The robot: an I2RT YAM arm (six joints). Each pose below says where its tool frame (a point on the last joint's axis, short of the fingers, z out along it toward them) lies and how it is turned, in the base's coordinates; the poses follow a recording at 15 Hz.
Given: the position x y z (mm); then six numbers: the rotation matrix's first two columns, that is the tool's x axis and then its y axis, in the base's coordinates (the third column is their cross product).
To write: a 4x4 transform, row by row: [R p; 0 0 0 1], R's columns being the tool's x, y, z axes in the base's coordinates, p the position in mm. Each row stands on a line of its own. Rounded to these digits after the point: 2 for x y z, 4 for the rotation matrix.
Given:
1: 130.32 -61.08 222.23 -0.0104 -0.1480 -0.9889 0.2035 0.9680 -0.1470
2: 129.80 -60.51 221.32 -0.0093 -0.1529 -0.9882 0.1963 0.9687 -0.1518
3: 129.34 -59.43 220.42 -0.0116 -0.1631 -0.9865 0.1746 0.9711 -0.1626
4: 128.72 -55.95 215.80 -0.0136 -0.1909 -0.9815 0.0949 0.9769 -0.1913
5: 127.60 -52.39 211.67 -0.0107 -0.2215 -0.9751 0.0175 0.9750 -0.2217
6: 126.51 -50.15 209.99 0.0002 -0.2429 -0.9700 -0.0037 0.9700 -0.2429
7: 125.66 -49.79 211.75 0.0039 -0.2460 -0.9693 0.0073 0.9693 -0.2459
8: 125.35 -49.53 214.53 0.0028 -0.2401 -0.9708 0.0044 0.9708 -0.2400
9: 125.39 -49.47 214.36 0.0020 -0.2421 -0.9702 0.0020 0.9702 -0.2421
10: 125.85 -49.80 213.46 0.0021 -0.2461 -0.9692 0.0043 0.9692 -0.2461
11: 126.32 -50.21 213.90 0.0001 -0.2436 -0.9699 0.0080 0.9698 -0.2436
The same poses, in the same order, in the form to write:
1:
-0.0104 0.2035 0.9790 130.32
-0.1480 0.9680 -0.2028 -61.08
-0.9889 -0.1470 0.0201 222.23
0 0 0 1

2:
-0.0093 0.1963 0.9805 129.80
-0.1529 0.9687 -0.1954 -60.51
-0.9882 -0.1518 0.0210 221.32
0 0 0 1

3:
-0.0116 0.1746 0.9845 129.34
-0.1631 0.9711 -0.1741 -59.43
-0.9865 -0.1626 0.0172 220.42
0 0 0 1

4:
-0.0136 0.0949 0.9953 128.72
-0.1909 0.9769 -0.0957 -55.95
-0.9815 -0.1913 0.0048 215.80
0 0 0 1

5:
-0.0107 0.0175 0.9998 127.60
-0.2215 0.9750 -0.0194 -52.39
-0.9751 -0.2217 -0.0066 211.67
0 0 0 1

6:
0.0002 -0.0037 0.9999 126.51
-0.2429 0.9700 0.0036 -50.15
-0.9700 -0.2429 -0.0007 209.99
0 0 0 1

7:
0.0039 0.0073 1.0000 125.66
-0.2460 0.9693 -0.0061 -49.79
-0.9693 -0.2459 0.0056 211.75
0 0 0 1

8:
0.0028 0.0044 1.0001 125.35
-0.2401 0.9708 -0.0036 -49.53
-0.9708 -0.2400 0.0038 214.53
0 0 0 1

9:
0.0020 0.0020 0.9999 125.39
-0.2421 0.9702 -0.0015 -49.47
-0.9702 -0.2421 0.0024 214.36
0 0 0 1

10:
0.0021 0.0043 0.9999 125.85
-0.2461 0.9692 -0.0037 -49.80
-0.9692 -0.2461 0.0031 213.46
0 0 0 1

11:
0.0001 0.0080 0.9999 126.32
-0.2436 0.9698 -0.0077 -50.21
-0.9699 -0.2436 0.0020 213.90
0 0 0 1

